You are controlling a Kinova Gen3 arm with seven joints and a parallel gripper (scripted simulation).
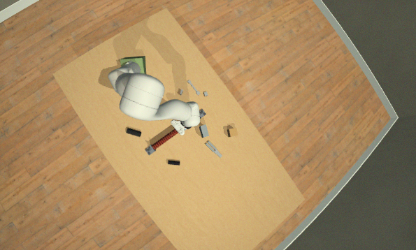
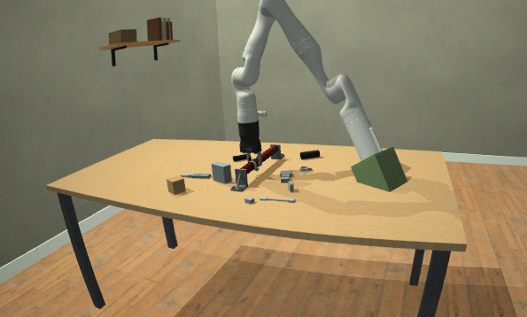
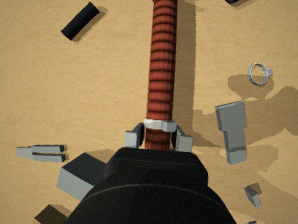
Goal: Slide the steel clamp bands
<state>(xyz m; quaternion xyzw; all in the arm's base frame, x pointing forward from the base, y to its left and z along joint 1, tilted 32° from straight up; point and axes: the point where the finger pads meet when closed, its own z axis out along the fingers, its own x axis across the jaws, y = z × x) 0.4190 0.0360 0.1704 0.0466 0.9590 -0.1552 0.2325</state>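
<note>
My hand is 11 cm short of the grey block, 7 cm to the right of it and 2 cm above it. Round my hand: wrench (23 cm to the left, 13 cm behind, 6 cm below); wooden cube (25 cm ahead, 19 cm to the left, 3 cm below).
</note>
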